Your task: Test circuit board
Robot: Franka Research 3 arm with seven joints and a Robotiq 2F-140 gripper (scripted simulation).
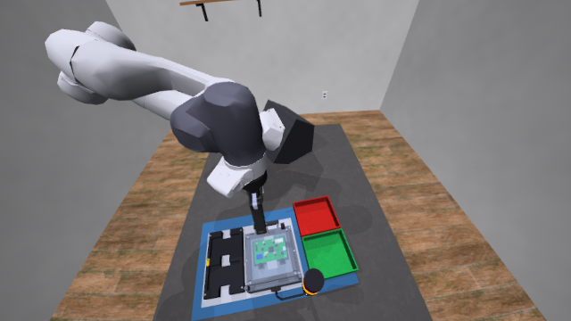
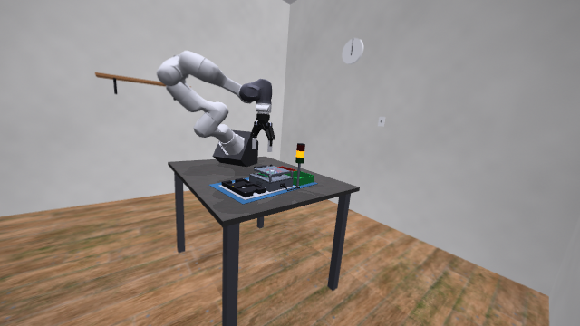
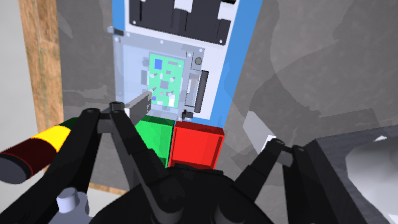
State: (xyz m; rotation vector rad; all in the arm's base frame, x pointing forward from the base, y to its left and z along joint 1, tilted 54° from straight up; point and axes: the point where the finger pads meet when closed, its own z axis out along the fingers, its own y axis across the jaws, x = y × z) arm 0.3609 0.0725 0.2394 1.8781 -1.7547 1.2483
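Right now the latch hook is 110 mm below my hand, 60 mm to the left of it and 30 mm ahead of it. From my hand the other things lie so: green circuit board (130 mm below, 80 mm ahead, 10 mm to the right); clear lid (110 mm below, 90 mm ahead, 10 mm to the right); dark plate (140 mm below, 90 mm ahead).
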